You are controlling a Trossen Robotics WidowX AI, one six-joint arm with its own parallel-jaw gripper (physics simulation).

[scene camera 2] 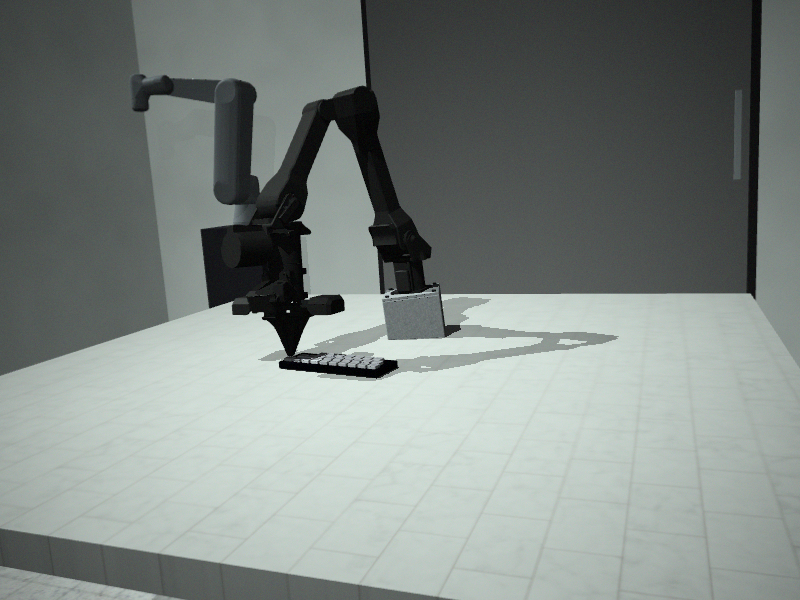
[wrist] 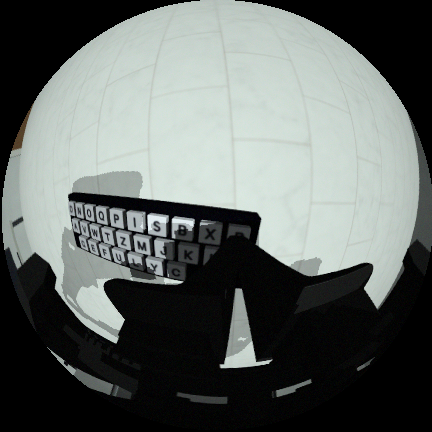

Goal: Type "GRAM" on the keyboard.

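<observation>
The black keyboard with pale letter keys lies flat on the table. My gripper is shut and empty, pointing down, with its tips at the R key at the keyboard's right end in the wrist view. The fingers cover the lower part of R; whether they touch or press it I cannot tell. The G key is at the left of the bottom row, the A key at the left of the middle row, and the M key near that row's middle. Keys right of K and C are partly hidden.
The arm's pale base block stands on the tiled table behind the keyboard. A grey arm and a dark box are at the back left. The arm's shadow falls across the table and part of the keys.
</observation>
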